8 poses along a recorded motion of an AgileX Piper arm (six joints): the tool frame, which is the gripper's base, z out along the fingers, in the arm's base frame.
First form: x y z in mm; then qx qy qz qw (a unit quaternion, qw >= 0).
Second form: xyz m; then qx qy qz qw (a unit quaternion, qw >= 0). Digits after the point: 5 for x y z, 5 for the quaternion.
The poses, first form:
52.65, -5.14, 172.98, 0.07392, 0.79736, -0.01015, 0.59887
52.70, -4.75, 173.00, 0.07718, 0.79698, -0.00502, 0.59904
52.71, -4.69, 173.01, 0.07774, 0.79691, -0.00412, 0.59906
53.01, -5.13, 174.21, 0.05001, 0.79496, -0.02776, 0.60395
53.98, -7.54, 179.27, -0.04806, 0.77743, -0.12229, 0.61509
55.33, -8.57, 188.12, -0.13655, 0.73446, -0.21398, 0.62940
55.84, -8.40, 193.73, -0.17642, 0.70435, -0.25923, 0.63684
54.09, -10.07, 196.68, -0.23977, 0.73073, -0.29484, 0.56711
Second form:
0.05265, -0.00514, 0.17298, 0.07392, 0.79736, -0.01015, 0.59887
0.05270, -0.00475, 0.17300, 0.07718, 0.79698, -0.00502, 0.59904
0.05271, -0.00469, 0.17301, 0.07774, 0.79691, -0.00412, 0.59906
0.05301, -0.00513, 0.17421, 0.05001, 0.79496, -0.02776, 0.60395
0.05398, -0.00754, 0.17927, -0.04806, 0.77743, -0.12229, 0.61509
0.05533, -0.00857, 0.18812, -0.13655, 0.73446, -0.21398, 0.62940
0.05584, -0.00840, 0.19373, -0.17642, 0.70435, -0.25923, 0.63684
0.05409, -0.01007, 0.19668, -0.23977, 0.73073, -0.29484, 0.56711

